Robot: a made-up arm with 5 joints.
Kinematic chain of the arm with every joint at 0, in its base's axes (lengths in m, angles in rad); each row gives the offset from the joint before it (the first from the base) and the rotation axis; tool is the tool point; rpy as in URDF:
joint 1: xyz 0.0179 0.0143 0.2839 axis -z
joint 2: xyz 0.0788 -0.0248 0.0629 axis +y
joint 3: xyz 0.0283 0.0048 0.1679 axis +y
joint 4: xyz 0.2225 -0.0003 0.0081 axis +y
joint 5: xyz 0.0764 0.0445 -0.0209 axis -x
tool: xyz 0.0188 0.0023 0.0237 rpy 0 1.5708 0
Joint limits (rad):
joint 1: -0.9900..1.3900
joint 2: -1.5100..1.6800
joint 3: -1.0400..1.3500
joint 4: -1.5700..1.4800
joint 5: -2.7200..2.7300
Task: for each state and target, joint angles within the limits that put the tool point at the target. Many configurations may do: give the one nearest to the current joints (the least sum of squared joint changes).
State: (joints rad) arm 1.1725 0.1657 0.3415 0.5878 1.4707
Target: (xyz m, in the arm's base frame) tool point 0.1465 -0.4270 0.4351
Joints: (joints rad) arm 1.3900 0.2839 -0.1820 0.2970 1.2046
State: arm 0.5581 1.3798 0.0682 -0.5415 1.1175
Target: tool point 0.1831 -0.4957 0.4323
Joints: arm 1.3443 0.8307 -0.6419 -0.6034 1.1104
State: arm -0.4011 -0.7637 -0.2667 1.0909 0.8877
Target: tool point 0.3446 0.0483 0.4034
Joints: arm 0.0304 -0.1548 0.2854 1.1178 0.8799
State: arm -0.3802 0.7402 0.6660 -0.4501 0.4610
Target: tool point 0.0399 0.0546 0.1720
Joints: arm -0.2070 0.9998 1.3500 -0.1593 0.3702
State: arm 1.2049 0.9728 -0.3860 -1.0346 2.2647
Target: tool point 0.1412 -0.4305 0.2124
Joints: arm 1.3897 0.9417 0.0382 -1.0578 2.2502
